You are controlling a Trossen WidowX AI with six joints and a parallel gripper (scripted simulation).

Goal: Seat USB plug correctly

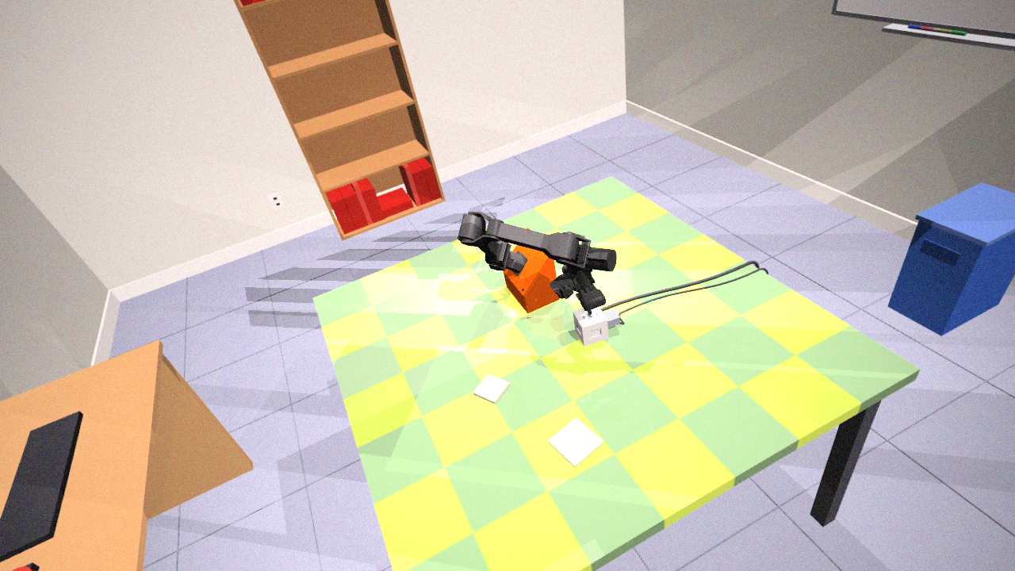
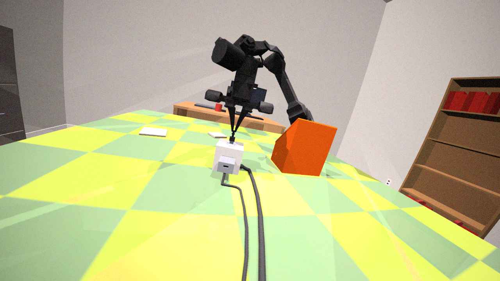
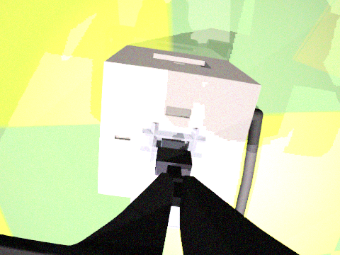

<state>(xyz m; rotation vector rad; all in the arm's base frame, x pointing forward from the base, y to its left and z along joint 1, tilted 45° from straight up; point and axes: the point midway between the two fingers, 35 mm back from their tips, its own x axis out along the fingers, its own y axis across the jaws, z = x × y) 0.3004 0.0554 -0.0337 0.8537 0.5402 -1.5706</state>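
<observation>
My gripper tip is 2 cm above the USB plug. From my gripper tip the other things lie so: USB socket (4 cm below).
</observation>
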